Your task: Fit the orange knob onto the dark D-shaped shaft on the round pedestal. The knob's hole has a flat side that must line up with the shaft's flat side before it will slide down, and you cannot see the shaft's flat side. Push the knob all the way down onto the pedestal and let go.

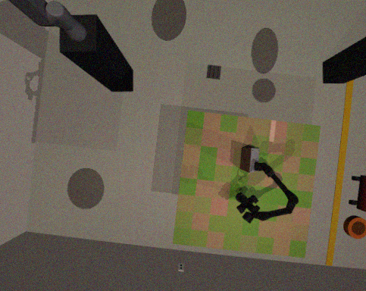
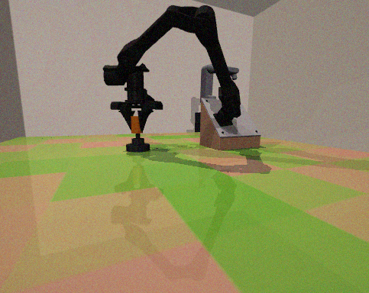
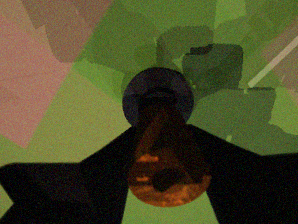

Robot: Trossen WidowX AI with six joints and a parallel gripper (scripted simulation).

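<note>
Right now the orange knob is 2 cm above my gripper tip. The rest, counted from my gripper tip: dark pedestal: 4 cm below.
</note>
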